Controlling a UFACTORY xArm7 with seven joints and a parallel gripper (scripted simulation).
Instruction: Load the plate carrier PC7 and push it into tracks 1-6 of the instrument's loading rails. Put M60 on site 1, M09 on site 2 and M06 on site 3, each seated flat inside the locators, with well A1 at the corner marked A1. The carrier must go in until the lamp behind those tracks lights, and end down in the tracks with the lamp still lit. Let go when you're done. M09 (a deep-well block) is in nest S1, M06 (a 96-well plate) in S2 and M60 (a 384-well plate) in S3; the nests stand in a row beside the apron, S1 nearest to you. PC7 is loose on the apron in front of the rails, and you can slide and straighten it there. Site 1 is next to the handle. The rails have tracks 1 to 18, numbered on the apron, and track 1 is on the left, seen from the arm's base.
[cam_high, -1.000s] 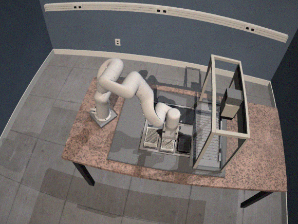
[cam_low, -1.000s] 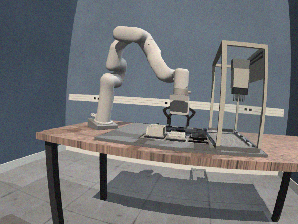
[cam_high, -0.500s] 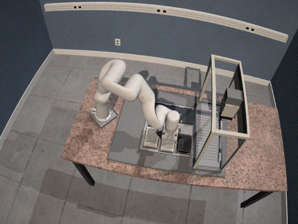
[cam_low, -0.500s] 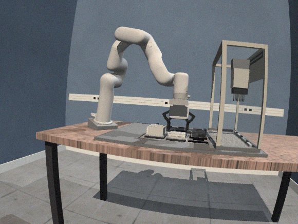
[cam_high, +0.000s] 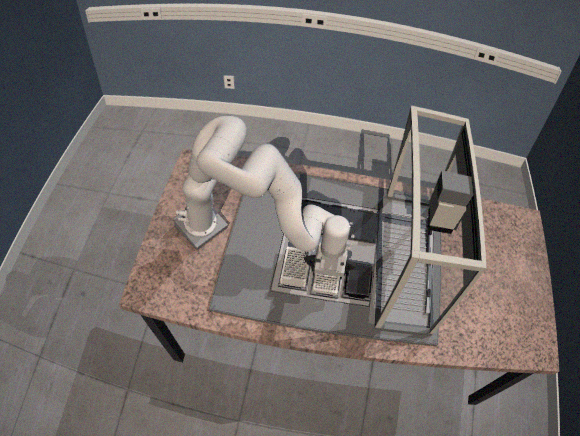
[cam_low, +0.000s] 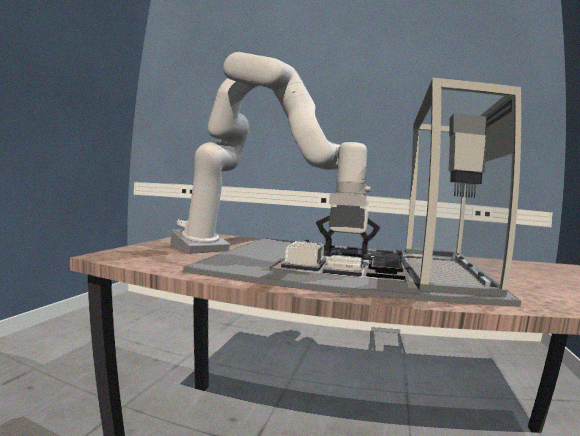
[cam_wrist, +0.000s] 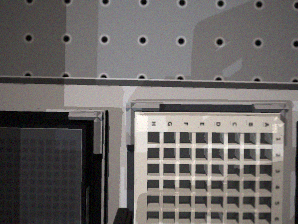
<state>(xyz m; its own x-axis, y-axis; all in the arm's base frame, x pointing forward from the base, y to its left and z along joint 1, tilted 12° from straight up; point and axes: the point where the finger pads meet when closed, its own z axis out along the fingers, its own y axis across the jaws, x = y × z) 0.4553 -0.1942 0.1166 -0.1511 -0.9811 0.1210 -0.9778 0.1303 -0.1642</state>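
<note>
My gripper is now 3 cm above the white 96-well plate M06. Round my hand: white deep-well block M09: 11 cm behind, 3 cm to the left, 2 cm below; then nest S2: 4 cm below; then dark 384-well plate M60: 11 cm ahead, 3 cm below, 1 cm to the right.
</note>
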